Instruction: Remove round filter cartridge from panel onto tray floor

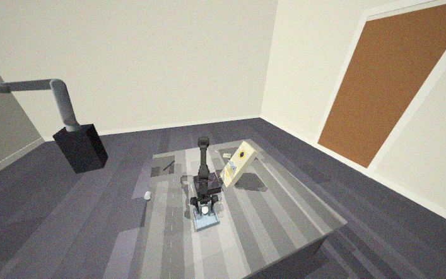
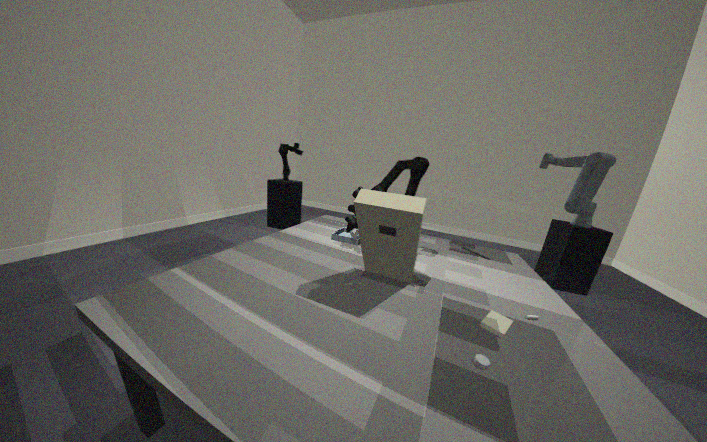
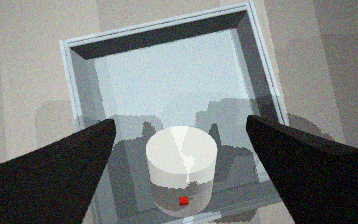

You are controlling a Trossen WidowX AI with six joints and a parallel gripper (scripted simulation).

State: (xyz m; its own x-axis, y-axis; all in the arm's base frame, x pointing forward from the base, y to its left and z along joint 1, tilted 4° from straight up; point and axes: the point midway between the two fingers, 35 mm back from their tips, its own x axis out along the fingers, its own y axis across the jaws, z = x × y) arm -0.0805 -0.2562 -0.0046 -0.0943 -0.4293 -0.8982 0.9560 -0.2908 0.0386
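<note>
The white round filter cartridge lies 30 mm to the left of my gripper tip, 20 mm below it and 10 mm ahead of it. Also, from my gripper tip: cream block (590 mm to the left, 470 mm ahead, 40 mm below); cream service panel (400 mm ahead, 250 mm to the left, 120 mm above); blue-grey tray (40 mm below, 10 mm to the right).
</note>
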